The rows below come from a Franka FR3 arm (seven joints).
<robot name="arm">
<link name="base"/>
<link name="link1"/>
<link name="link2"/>
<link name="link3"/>
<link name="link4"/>
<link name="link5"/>
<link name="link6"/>
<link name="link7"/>
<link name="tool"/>
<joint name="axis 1" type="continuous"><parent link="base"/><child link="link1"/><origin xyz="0 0 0.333"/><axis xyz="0 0 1"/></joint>
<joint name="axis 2" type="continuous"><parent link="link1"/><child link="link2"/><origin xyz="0 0 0"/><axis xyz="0 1 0"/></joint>
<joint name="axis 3" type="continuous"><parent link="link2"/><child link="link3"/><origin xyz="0 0 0.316"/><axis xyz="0 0 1"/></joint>
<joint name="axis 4" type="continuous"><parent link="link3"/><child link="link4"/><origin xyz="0.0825 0 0"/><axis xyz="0 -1 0"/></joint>
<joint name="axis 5" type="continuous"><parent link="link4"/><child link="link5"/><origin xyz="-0.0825 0 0.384"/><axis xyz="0 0 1"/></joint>
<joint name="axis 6" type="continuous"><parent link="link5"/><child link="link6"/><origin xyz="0 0 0"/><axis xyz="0 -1 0"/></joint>
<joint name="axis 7" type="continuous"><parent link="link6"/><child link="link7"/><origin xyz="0.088 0 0"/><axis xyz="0 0 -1"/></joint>
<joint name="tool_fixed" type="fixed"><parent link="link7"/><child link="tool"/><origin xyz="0 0 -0.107" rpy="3.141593 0 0"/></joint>
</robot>
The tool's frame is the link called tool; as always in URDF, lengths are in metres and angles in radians. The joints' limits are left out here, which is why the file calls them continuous.
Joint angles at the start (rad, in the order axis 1, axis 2, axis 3, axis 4, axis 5, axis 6, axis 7): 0.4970, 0.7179, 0.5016, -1.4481, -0.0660, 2.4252, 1.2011
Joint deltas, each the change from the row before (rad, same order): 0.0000, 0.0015, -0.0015, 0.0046, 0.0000, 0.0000, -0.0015; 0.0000, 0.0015, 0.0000, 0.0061, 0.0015, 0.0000, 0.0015; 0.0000, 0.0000, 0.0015, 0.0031, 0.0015, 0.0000, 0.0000; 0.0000, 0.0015, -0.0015, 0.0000, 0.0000, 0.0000, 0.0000; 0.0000, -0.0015, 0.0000, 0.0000, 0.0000, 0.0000, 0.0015; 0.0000, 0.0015, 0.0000, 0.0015, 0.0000, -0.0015, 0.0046; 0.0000, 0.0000, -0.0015, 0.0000, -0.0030, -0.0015, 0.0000; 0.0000, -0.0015, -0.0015, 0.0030, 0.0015, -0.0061, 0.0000; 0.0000, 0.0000, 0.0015, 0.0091, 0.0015, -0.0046, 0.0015; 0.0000, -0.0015, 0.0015, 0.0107, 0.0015, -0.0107, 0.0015; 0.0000, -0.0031, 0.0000, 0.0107, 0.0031, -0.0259, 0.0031; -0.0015, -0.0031, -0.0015, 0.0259, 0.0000, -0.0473, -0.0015
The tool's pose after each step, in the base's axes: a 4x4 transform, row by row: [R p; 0 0 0 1], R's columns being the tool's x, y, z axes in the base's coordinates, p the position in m. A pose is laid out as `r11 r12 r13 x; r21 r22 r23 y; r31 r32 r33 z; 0 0 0 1`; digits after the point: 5 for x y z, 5 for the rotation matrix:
0.94840 -0.31706 0.00312 0.47452; -0.29014 -0.86380 0.41192 0.57940; -0.12791 -0.39157 -0.91121 0.33755; 0 0 0 1
0.94730 -0.32030 0.00530 0.47601; -0.29337 -0.86078 0.41592 0.57973; -0.12866 -0.39556 -0.90939 0.33936; 0 0 0 1
0.94717 -0.32069 0.00574 0.47610; -0.29342 -0.85910 0.41936 0.58042; -0.12956 -0.39889 -0.90780 0.34109; 0 0 0 1
0.94672 -0.32200 0.00544 0.47676; -0.29469 -0.85937 0.41791 0.57990; -0.12989 -0.39725 -0.90847 0.33976; 0 0 0 1
0.94641 -0.32289 0.00664 0.47675; -0.29588 -0.85864 0.41856 0.57989; -0.12945 -0.39810 -0.90816 0.34081; 0 0 0 1
0.94472 -0.32783 0.00549 0.47702; -0.30000 -0.85755 0.41787 0.57992; -0.13228 -0.39642 -0.90849 0.34029; 0 0 0 1
0.94518 -0.32648 0.00694 0.47758; -0.29979 -0.85907 0.41487 0.57932; -0.12948 -0.39421 -0.90985 0.33984; 0 0 0 1
0.94467 -0.32795 0.00640 0.47852; -0.30117 -0.85947 0.41305 0.57870; -0.12996 -0.39213 -0.91068 0.34131; 0 0 0 1
0.94396 -0.32998 0.00795 0.47974; -0.30301 -0.85677 0.41730 0.57950; -0.13089 -0.39632 -0.90873 0.34532; 0 0 0 1
0.94340 -0.33156 0.00784 0.48088; -0.30415 -0.85551 0.41903 0.58009; -0.13223 -0.39770 -0.90794 0.35044; 0 0 0 1
0.94186 -0.33601 -0.00074 0.48154; -0.30606 -0.85883 0.41077 0.57953; -0.13866 -0.38666 -0.91174 0.35469; 0 0 0 1
0.94161 -0.33656 -0.00978 0.48566; -0.30546 -0.86610 0.39569 0.57731; -0.14165 -0.36960 -0.91833 0.36346; 0 0 0 1

